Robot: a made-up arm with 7 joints. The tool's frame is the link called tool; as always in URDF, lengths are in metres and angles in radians. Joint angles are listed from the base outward.
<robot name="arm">
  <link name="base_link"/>
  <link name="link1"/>
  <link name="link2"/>
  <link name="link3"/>
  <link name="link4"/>
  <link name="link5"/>
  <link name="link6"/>
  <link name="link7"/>
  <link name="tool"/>
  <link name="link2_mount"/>
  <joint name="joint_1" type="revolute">
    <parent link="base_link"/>
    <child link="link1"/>
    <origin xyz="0.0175 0.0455 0.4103" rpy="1.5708 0 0"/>
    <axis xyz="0 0 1"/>
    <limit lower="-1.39" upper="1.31"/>
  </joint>
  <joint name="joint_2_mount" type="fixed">
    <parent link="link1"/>
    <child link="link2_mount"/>
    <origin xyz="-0.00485 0.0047 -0.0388" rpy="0 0 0"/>
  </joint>
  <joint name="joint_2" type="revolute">
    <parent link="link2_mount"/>
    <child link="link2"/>
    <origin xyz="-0.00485 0.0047 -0.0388" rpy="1.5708 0 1.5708"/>
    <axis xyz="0 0 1"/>
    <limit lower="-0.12" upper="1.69"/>
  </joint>
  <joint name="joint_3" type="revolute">
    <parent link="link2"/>
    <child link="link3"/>
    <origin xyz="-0.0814 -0.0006 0.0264" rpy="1.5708 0 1.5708"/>
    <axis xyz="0 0 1"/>
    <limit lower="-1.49" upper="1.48"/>
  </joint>
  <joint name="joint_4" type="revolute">
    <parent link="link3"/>
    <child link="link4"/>
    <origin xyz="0.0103 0.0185 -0.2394" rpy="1.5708 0 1.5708"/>
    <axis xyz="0 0 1"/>
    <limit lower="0" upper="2.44"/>
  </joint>
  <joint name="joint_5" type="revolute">
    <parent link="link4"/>
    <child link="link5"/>
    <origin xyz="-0.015 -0.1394 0.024" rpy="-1.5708 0 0"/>
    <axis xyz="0 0 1"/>
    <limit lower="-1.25" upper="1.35"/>
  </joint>
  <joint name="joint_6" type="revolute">
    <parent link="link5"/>
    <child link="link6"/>
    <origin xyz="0.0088 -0.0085 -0.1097" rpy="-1.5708 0 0"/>
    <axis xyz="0 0 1"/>
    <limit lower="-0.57" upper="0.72"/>
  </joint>
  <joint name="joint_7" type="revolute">
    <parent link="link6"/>
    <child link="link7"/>
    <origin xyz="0.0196 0.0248 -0.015" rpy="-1.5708 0 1.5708"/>
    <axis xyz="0 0 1"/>
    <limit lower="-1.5" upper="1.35"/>
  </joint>
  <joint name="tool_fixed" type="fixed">
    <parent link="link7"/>
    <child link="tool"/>
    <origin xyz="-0.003 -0.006 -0.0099" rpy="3.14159 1.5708 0"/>
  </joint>
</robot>
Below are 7 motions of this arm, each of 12 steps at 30 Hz.
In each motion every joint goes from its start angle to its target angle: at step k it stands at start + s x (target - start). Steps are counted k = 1, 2, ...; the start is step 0. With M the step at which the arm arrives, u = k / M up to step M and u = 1 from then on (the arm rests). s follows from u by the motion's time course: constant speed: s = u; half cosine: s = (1 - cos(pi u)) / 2; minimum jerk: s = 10 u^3 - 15 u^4 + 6 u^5.
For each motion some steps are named. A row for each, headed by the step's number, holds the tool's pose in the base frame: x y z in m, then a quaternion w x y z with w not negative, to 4 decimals.
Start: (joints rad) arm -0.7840 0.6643 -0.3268 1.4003 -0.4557 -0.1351 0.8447
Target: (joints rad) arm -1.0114 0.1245 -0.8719 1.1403 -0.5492 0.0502 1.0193
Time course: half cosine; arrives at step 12
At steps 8, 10, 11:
8: -0.2460 -0.0021 0.0047 0.6176 -0.5877 0.1199 -0.5088
10: -0.2786 -0.0562 0.0383 0.5706 -0.6447 0.1431 -0.4882
11: -0.2862 -0.0706 0.0486 0.5568 -0.6591 0.1484 -0.4833

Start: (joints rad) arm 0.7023 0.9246 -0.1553 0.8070 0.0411 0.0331 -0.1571
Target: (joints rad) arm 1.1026 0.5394 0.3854 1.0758 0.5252 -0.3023 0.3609
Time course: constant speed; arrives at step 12
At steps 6, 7, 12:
6: 0.4487 0.4198 0.4156 0.4924 0.2311 -0.8367 0.0639
7: 0.4463 0.4153 0.4347 0.4511 0.1927 -0.8684 0.0730
12: 0.4176 0.4026 0.5134 0.2007 0.0333 -0.9736 0.1034

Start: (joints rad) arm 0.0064 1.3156 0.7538 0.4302 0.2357 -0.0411 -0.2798
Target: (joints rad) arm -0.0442 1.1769 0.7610 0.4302 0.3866 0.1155 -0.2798
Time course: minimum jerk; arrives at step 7
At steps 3, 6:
3: 0.1744 0.6755 0.3241 0.5782 0.6258 -0.4045 0.3323
6: 0.1671 0.6695 0.2745 0.6209 0.5711 -0.3646 0.3941

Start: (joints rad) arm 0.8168 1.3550 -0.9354 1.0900 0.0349 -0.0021 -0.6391
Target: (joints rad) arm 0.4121 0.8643 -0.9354 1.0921 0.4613 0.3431 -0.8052
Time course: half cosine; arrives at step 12
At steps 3, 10, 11, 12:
3: 0.3536 0.4597 0.2511 0.4918 0.6522 -0.5223 -0.2450
10: 0.3405 0.3058 0.0668 0.7276 0.5159 -0.4202 -0.1670
11: 0.3358 0.2949 0.0565 0.7419 0.5063 -0.4080 -0.1637
12: 0.3341 0.2911 0.0530 0.7467 0.5030 -0.4038 -0.1626

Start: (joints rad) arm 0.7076 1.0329 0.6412 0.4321 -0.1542 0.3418 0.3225
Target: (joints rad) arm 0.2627 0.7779 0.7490 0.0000 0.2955 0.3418 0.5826
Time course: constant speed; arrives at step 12
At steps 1, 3, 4, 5, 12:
1: 0.3049 0.6331 0.3041 0.7904 0.2589 -0.4685 0.2980
3: 0.3008 0.6238 0.2485 0.8153 0.1912 -0.4449 0.3176
4: 0.2962 0.6180 0.2207 0.8246 0.1583 -0.4317 0.3295
5: 0.2897 0.6113 0.1932 0.8319 0.1262 -0.4176 0.3428
12: 0.1968 0.5424 0.0181 0.8254 -0.0633 -0.3053 0.4706

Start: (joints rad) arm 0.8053 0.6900 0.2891 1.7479 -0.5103 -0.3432 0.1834
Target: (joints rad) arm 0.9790 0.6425 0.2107 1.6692 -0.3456 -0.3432 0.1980
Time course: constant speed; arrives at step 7
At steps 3, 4, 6, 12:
3: 0.3599 0.2909 0.5154 0.1096 0.5099 -0.8195 -0.2374
4: 0.3607 0.2890 0.5215 0.1052 0.4981 -0.8291 -0.2312
6: 0.3619 0.2850 0.5340 0.0958 0.4738 -0.8475 -0.2194
12: 0.3623 0.2830 0.5404 0.0907 0.4614 -0.8563 -0.2137

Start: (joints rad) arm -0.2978 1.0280 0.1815 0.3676 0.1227 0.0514 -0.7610
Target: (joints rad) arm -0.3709 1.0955 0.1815 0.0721 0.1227 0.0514 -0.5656
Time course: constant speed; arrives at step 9
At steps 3, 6, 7, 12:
3: 0.0530 0.6069 0.0816 0.6444 0.7640 -0.0307 0.0062
6: 0.0225 0.6190 0.0925 0.6569 0.7536 0.0221 0.0043
7: 0.0125 0.6226 0.0967 0.6604 0.7498 0.0396 0.0046
12: -0.0075 0.6290 0.1062 0.6665 0.7418 0.0743 0.0067

